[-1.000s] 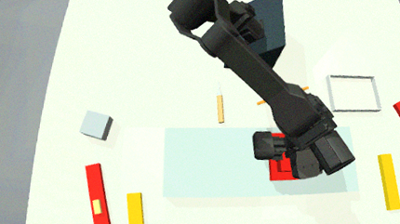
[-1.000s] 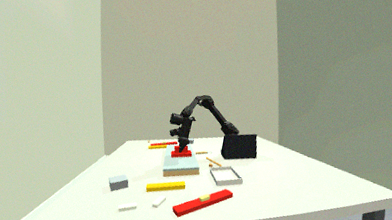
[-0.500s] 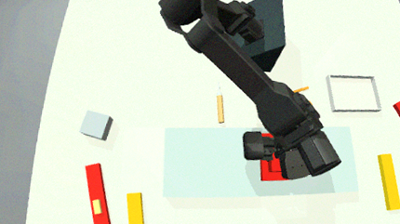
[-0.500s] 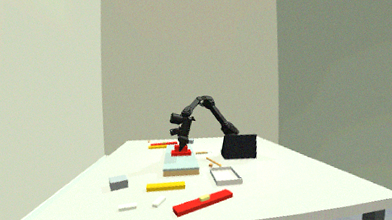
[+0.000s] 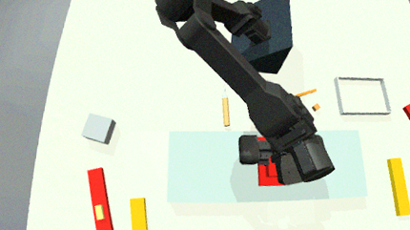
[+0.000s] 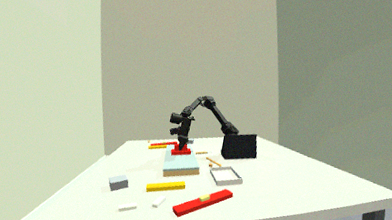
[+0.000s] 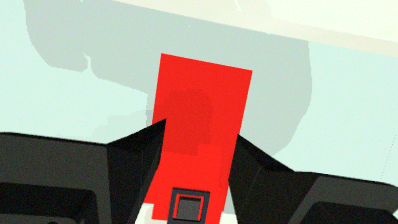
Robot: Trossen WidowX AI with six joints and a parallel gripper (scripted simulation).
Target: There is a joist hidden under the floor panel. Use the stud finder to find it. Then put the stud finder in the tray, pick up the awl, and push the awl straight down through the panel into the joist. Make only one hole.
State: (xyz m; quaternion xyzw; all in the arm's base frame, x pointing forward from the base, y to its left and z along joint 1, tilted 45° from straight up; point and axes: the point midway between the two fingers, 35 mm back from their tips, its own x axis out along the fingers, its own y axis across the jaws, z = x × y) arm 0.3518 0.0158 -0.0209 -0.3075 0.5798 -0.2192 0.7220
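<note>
My gripper tip is 30 cm to the right of the white-rimmed tray, 22 cm past it and 5 cm above it. From my gripper tip the other things lie so: awl 18 cm behind, 12 cm to the right, 6 cm below; red stud finder 2 cm behind, 2 cm above; thin orange stick 20 cm behind, 7 cm to the left, 6 cm below.
</note>
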